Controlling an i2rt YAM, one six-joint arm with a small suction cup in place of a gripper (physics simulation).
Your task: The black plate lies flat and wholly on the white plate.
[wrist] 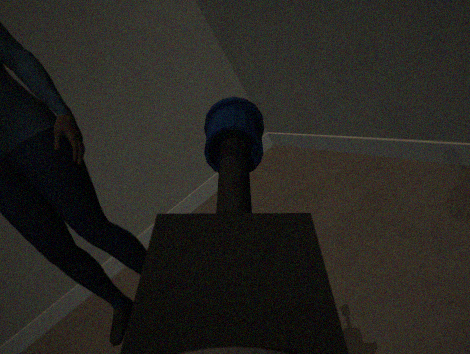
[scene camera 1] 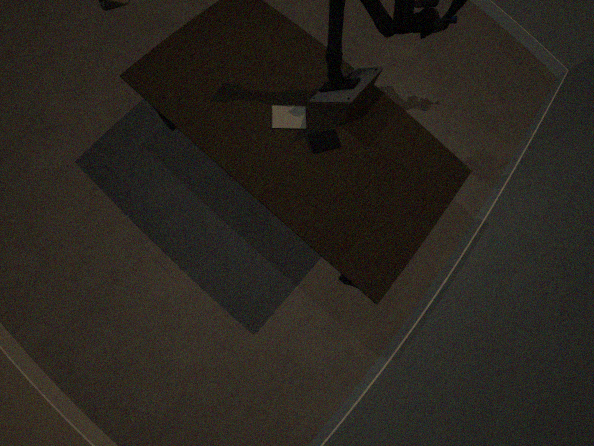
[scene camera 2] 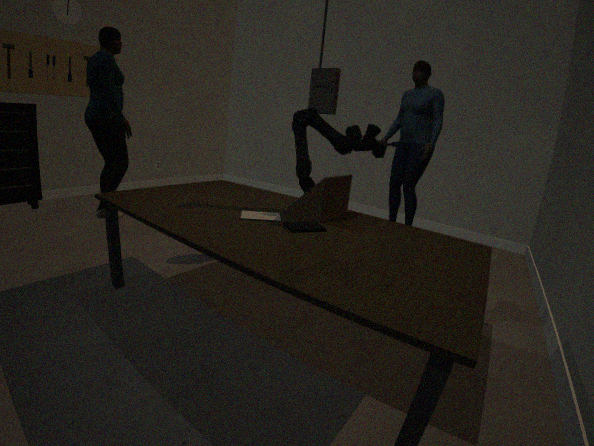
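Pixels of known places: hand, tool point: (wrist: 233,124) (scene camera 1: 455,19) (scene camera 2: 397,144); arm's base, link origin: (scene camera 1: 339,86) (scene camera 2: 313,194).
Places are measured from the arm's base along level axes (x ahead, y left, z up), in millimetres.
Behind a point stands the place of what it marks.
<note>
The black plate (scene camera 1: 324,141) @(y 88, x 242, z -73 mm) (scene camera 2: 304,227) @(y 96, x 261, z -72 mm) lies flat on the brown table, close to the near right corner of the white plate (scene camera 1: 284,118) @(y -127, x 254, z -77 mm) (scene camera 2: 260,216) @(y -106, x 249, z -77 mm) and beside it, not on it. The white plate lies flat on the table, with a small shadow on its far right part. My suction cup (scene camera 1: 453,20) (scene camera 2: 396,144) (wrist: 234,125), blue in the wrist view, is raised high, beyond the far edge of the table and well away from both plates. It points outward over the floor, with nothing on it. Neither plate shows in the wrist view.
The arm stands on a wedge-shaped mount (scene camera 1: 327,112) @(y 21, x 118, z -52 mm) (scene camera 2: 334,197) @(y 110, x 28, z 12 mm), right beside both plates on the brown table (scene camera 1: 300,200) @(y 153, x 537, z -83 mm) (scene camera 2: 380,270) @(y 425, x 434, z -83 mm). One person (scene camera 2: 421,115) (wrist: 30,135) stands beyond the table near the arm, another person (scene camera 2: 106,95) at the left. A grey box (scene camera 2: 325,91) hangs behind the arm.
</note>
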